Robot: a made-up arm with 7 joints. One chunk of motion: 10 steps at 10 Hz.
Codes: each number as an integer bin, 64 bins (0 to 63) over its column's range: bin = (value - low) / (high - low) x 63, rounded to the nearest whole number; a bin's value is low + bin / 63 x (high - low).
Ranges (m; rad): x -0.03..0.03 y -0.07..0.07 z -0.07..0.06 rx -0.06..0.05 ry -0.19..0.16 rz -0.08..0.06
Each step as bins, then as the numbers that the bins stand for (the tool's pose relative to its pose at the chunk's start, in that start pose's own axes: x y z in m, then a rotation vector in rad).
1 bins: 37 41 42 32 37 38
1 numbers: 0.0052 0.0211 0.0167 -0.0041 0.0156 0.0044
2 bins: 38 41 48 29 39 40
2 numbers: 0.0062 0.0211 0.0290 -0.0094 0.0267 0.0089
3 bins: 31 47 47 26 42 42
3 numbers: -0.0005 0.0344 0.0270 -0.0146 0.0433 0.0133
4 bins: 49 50 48 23 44 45
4 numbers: 0.0167 0.0411 0.0290 -0.0198 0.0544 0.0200
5 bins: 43 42 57 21 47 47
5 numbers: 0.0110 0.0233 0.0476 -0.0233 0.0711 0.0244
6 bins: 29 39 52 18 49 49
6 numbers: -0.0024 0.0167 0.0373 -0.0286 0.0822 0.0289
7 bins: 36 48 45 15 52 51
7 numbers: 0.0043 0.0367 0.0229 -0.0338 0.0989 0.0333
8 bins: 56 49 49 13 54 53
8 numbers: 0.0233 0.0389 0.0311 -0.0373 0.1100 0.0378
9 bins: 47 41 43 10 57 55
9 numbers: 0.0148 0.0211 0.0187 -0.0425 0.1267 0.0422
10 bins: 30 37 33 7 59 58
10 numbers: -0.0014 0.0122 -0.0019 -0.0478 0.1378 0.0489
